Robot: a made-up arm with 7 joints. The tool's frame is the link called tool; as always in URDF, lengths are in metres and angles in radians.
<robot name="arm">
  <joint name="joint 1" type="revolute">
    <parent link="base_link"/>
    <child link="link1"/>
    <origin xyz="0 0 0.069" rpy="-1.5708 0 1.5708"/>
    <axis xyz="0 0 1"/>
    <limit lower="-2.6" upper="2.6" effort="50" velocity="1.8"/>
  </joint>
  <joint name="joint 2" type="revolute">
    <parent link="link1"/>
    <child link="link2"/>
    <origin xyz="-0.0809 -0.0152 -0.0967" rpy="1.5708 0 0"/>
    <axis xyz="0 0 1"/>
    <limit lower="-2.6" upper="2.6" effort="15" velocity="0.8"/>
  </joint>
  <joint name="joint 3" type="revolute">
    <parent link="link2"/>
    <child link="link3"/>
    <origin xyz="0.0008 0.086 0.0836" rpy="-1.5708 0 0"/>
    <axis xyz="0 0 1"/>
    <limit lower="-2.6" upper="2.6" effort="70" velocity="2.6"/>
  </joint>
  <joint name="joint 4" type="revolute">
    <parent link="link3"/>
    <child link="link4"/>
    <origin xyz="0.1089 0.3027 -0.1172" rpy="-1.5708 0 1.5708"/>
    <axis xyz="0 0 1"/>
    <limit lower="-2.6" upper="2.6" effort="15" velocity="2.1"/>
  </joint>
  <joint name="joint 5" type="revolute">
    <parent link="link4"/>
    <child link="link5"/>
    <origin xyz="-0.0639 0.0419 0.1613" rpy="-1.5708 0 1.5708"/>
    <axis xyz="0 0 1"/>
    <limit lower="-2.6" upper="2.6" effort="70" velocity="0.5"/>
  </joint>
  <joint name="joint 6" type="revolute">
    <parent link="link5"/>
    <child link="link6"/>
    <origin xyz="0.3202 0.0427 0.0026" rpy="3.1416 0 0"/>
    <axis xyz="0 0 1"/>
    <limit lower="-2.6" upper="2.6" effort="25" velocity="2"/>
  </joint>
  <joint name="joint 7" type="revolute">
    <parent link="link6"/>
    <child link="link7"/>
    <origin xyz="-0.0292 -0.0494 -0.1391" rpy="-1.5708 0 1.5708"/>
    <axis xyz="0 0 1"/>
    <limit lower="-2.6" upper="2.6" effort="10" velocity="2.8"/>
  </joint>
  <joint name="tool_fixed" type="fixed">
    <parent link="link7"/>
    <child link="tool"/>
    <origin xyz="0.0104 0.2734 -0.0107" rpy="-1.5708 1.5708 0"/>
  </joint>
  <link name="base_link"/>
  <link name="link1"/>
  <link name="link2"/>
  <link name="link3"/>
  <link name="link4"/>
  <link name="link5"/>
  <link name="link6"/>
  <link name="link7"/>
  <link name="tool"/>
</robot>
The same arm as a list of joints. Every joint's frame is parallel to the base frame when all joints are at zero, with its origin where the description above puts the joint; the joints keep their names.
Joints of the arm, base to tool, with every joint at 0 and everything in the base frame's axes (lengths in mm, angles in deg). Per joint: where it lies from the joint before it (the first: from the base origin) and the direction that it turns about. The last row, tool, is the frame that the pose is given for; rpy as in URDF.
joint 1: offset 0 0 69 axis -1 0 0
joint 2: offset 96.7 -80.9 15.2 axis 0 0 1
joint 3: offset -86 0.8 83.6 axis -1 0 0
joint 4: offset 117.2 108.9 -302.7 axis 0 -1 0
joint 5: offset 41.9 -161.3 63.9 axis 0 0 1
joint 6: offset 320.2 42.7 2.6 axis 0 0 -1
joint 7: offset -29.2 49.4 139.1 axis -1 0 0
tool: offset 10.7 -10.4 273.4 rpy 0 0 0
Joint limits (deg, base to tool): -148.97..148.97 -148.97..148.97 -148.97..148.97 -148.97..148.97 -148.97..148.97 -148.97..148.97 -148.97..148.97

